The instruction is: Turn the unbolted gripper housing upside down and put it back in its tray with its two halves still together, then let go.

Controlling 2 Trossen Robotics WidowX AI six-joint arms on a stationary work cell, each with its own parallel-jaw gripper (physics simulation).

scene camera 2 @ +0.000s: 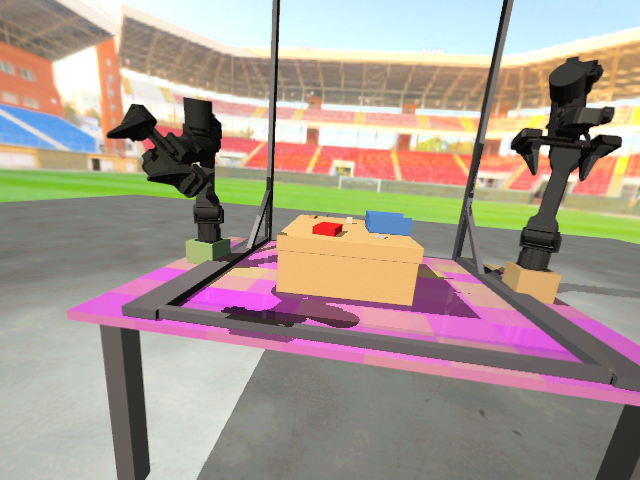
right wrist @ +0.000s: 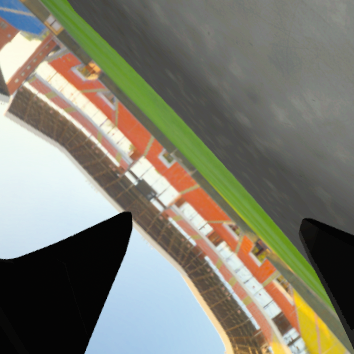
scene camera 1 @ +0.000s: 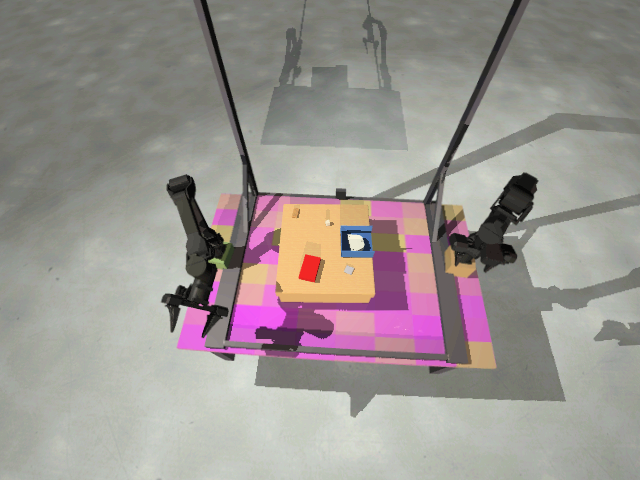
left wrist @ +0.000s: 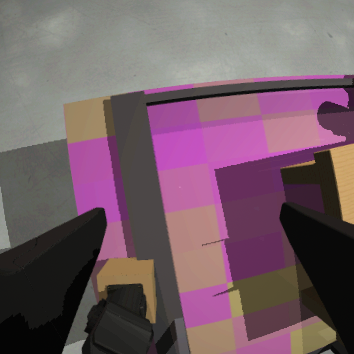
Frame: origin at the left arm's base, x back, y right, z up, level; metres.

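Seen in the pictures: left gripper, fingertip midpoint: (scene camera 2: 558,177) (scene camera 1: 469,268) (left wrist: 194,213); right gripper, fingertip midpoint: (scene camera 2: 127,157) (right wrist: 217,223) (scene camera 1: 187,335); left arm's base, origin of the base link: (scene camera 2: 532,267) (scene camera 1: 463,256) (left wrist: 125,300); right arm's base, origin of the base link: (scene camera 2: 208,240) (scene camera 1: 216,251).
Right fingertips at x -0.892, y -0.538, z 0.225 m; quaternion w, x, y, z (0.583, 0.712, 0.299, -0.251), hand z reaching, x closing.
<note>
Pixels of each thing's top centre, then the offset from my right fingertips to it.
- white gripper housing, middle of its top: (scene camera 1: 356,241) dx +0.444, dy +0.466, dz -0.116 m
- blue tray, middle of its top: (scene camera 2: 387,213) (scene camera 1: 357,238) dx +0.443, dy +0.472, dz -0.100 m
- wooden box, middle of its top: (scene camera 2: 347,227) (scene camera 1: 325,244) dx +0.326, dy +0.452, dz -0.154 m
- red block, middle of its top: (scene camera 2: 328,225) (scene camera 1: 309,267) dx +0.287, dy +0.338, dz -0.134 m
- small grey piece, middle of its top: (scene camera 2: 380,235) (scene camera 1: 349,269) dx +0.431, dy +0.360, dz -0.151 m
- small white piece, middle of its top: (scene camera 2: 349,217) (scene camera 1: 327,221) dx +0.318, dy +0.549, dz -0.134 m
- small brown piece, middle of its top: (scene camera 1: 295,212) dx +0.177, dy +0.578, dz -0.146 m
The white gripper housing (scene camera 1: 356,242) lies in the blue tray (scene camera 1: 356,253) (scene camera 2: 388,224), at the right side of the wooden box's top. It is small in scene camera 1, so I cannot tell which side is up or how its halves sit. In scene camera 2 the tray's wall hides it. My left gripper (scene camera 2: 559,176) (left wrist: 194,213) is open and empty, high above the right side of the table, well away from the tray. My right gripper (scene camera 1: 189,331) (right wrist: 217,223) is open and empty, at the far left in scene camera 1, pointing away from the box.
The wooden box (scene camera 1: 324,298) (scene camera 2: 347,276) stands mid-table. On it are a red block (scene camera 1: 310,268) (scene camera 2: 327,228), a small grey piece (scene camera 1: 349,269) (scene camera 2: 380,237), a small white piece (scene camera 1: 328,223) (scene camera 2: 349,220) and a small brown piece (scene camera 1: 295,212). Frame posts rise at both sides behind it.
</note>
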